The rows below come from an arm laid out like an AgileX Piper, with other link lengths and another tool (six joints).
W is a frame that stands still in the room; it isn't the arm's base.
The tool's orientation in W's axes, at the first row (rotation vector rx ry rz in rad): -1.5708, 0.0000, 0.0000
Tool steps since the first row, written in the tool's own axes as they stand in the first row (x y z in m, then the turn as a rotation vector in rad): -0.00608, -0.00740, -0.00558, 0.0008, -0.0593, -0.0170; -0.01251, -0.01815, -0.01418, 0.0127, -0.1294, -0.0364; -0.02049, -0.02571, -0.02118, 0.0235, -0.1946, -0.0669; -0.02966, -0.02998, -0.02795, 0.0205, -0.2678, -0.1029; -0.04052, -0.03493, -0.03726, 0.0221, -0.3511, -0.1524; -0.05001, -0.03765, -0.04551, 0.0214, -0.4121, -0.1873; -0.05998, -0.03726, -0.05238, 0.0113, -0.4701, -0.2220; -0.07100, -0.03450, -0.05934, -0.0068, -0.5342, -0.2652; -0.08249, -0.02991, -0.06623, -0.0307, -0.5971, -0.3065; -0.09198, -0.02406, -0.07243, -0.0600, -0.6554, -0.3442; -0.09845, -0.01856, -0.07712, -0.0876, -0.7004, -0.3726; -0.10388, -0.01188, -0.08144, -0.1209, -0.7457, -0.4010
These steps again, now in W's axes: -0.00608, -0.00558, 0.00740, 0.0008, -0.0170, 0.0593; -0.01251, -0.01418, 0.01815, 0.0127, -0.0364, 0.1294; -0.02049, -0.02118, 0.02571, 0.0235, -0.0669, 0.1946; -0.02966, -0.02795, 0.02998, 0.0205, -0.1029, 0.2678; -0.04052, -0.03726, 0.03493, 0.0221, -0.1524, 0.3511; -0.05001, -0.04551, 0.03765, 0.0214, -0.1873, 0.4121; -0.05998, -0.05238, 0.03726, 0.0113, -0.2220, 0.4701; -0.07100, -0.05934, 0.03450, -0.0068, -0.2652, 0.5342; -0.08249, -0.06623, 0.02991, -0.0307, -0.3065, 0.5971; -0.09198, -0.07243, 0.02406, -0.0600, -0.3442, 0.6554; -0.09845, -0.07712, 0.01856, -0.0876, -0.3726, 0.7004; -0.10388, -0.08144, 0.01188, -0.1209, -0.4010, 0.7457
